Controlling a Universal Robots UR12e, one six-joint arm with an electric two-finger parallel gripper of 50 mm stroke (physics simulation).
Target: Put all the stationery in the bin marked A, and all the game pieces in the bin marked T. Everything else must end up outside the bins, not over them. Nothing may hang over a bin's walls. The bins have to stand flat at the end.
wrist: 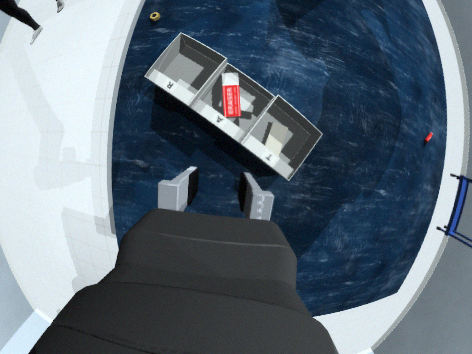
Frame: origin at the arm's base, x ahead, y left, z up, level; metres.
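Where they show: gripper, fingertip midpoint: (pixel 218 181).
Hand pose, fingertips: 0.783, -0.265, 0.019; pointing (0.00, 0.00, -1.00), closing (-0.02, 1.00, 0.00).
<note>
After its pixels a point has its place, as x, y, z.
A red and white eraser (pixel 231 95) @(0.683, -0.265, -0.086) lies in the bin marked A (pixel 233 129) @(0.731, -0.255, -0.085), the middle of three joined grey bins. Whether it rests flat or leans is hard to tell. The bin marked T (pixel 282 167) @(0.773, -0.182, -0.071) is at the right end of the row and holds a cream piece (pixel 275 140) @(0.737, -0.191, -0.099), partly in shadow. A small red piece (pixel 428 137) @(0.633, 0.244, -0.103) lies on the dark blue surface far to the right. A small brass hex nut (pixel 155 16) @(0.529, -0.422, -0.105) lies at the upper left, outside the bins. My gripper (pixel 218 181) @(0.783, -0.265, 0.019) is open and empty, below the bin row in the view.
The bin marked R (pixel 159 81) @(0.674, -0.367, -0.071) is at the left end of the row, and no object shows in it. The blue surface (pixel 360 200) @(0.817, 0.014, -0.113) has a pale border (pixel 454 100). A blue frame (pixel 456 212) stands beyond the right edge. Dark legs (pixel 22 17) show at the top left.
</note>
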